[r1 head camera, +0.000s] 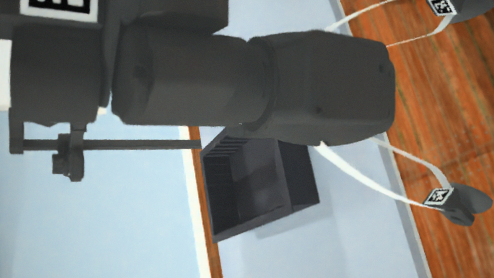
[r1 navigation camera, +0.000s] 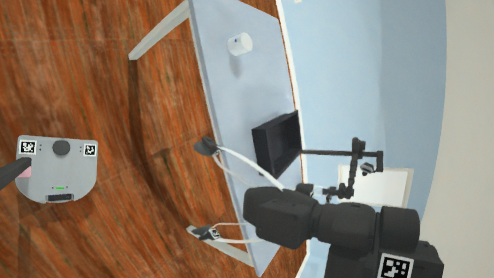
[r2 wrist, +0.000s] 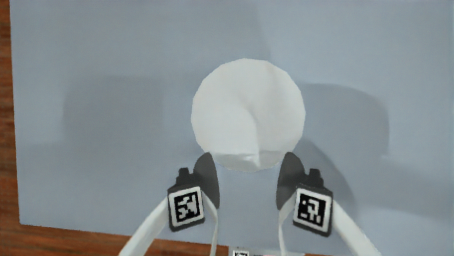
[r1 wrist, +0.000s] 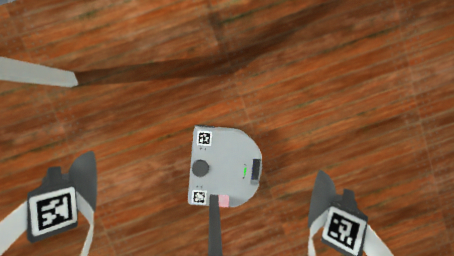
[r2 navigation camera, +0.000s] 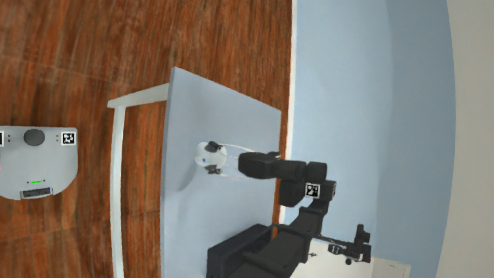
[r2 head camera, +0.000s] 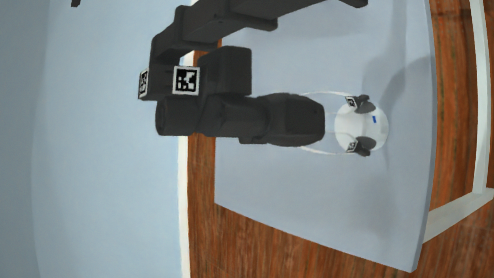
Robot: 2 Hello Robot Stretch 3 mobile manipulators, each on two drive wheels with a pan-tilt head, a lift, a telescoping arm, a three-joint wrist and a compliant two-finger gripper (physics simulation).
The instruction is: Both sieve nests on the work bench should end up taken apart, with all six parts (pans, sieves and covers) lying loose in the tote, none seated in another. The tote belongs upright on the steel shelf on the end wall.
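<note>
The dark tote (r1 head camera: 301, 180) (r1 navigation camera: 263, 147) (r2 navigation camera: 225, 252) stands upright on the work bench (r1 head camera: 350, 225) (r1 navigation camera: 225, 95) (r2 navigation camera: 185, 225). A white sieve nest (r1 navigation camera: 240, 44) stands near the bench end in r1's navigation view. In r2's views a white stacked nest (r2 head camera: 345, 125) (r2 navigation camera: 200, 157) (r2 wrist: 247, 110) has a blue mark on its side. My r1 gripper (r1 head camera: 462, 105) (r1 navigation camera: 204, 189) (r1 wrist: 204, 182) is open and empty, beyond the bench's front edge above the floor. My r2 gripper (r2 head camera: 365, 125) (r2 navigation camera: 213, 158) (r2 wrist: 247, 180) has its fingertips at the nest's edges and looks shut on it; contact is partly hidden. The steel shelf does not show.
A grey robot base (r1 navigation camera: 57, 172) (r1 wrist: 227, 160) (r2 navigation camera: 37, 165) is on the wooden floor, with a dark mast (r1 wrist: 215, 230) over it in r1's wrist view. White bench legs (r1 navigation camera: 160, 31) (r2 navigation camera: 117, 190) stand beside it. A blue wall (r1 navigation camera: 350, 75) (r2 head camera: 110, 175) runs behind the bench.
</note>
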